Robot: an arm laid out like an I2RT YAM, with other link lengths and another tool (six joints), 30 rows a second.
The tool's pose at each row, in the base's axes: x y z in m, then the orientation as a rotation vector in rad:
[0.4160, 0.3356, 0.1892, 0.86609, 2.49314, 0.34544]
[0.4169, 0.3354, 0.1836, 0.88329, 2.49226, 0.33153]
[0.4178, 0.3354, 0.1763, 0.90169, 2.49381, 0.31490]
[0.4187, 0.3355, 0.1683, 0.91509, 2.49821, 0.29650]
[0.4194, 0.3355, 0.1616, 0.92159, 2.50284, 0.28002]
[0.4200, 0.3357, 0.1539, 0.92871, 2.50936, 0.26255]
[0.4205, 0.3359, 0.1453, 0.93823, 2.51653, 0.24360]
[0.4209, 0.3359, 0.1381, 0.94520, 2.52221, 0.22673]
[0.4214, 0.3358, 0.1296, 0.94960, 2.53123, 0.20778]
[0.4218, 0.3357, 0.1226, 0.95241, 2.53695, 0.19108]
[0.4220, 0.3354, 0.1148, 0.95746, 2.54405, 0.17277]
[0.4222, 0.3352, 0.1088, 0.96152, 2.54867, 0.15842]
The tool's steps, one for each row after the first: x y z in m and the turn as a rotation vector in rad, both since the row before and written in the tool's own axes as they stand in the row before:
[0.0012, -0.0018, 0.0052, 0.01295, -0.00257, 0.00953]
[0.0020, -0.0022, 0.0067, 0.01584, -0.00093, 0.00953]
[0.0022, -0.0023, 0.0074, 0.01663, 0.00032, 0.00532]
[0.0019, -0.0019, 0.0062, 0.01368, 0.00000, 0.00085]
[0.0024, -0.0021, 0.0070, 0.01511, 0.00159, 0.00081]
[0.0028, -0.0024, 0.0078, 0.01688, 0.00231, 0.00211]
[0.0022, -0.0020, 0.0066, 0.01439, 0.00124, 0.00098]
[0.0025, -0.0023, 0.0078, 0.01615, 0.00313, -0.00170]
[0.0020, -0.0018, 0.0065, 0.01321, 0.00064, -0.00180]
[0.0023, -0.0022, 0.0071, 0.01526, 0.00201, -0.00078]
[0.0018, -0.0016, 0.0055, 0.01167, 0.00084, -0.00035]

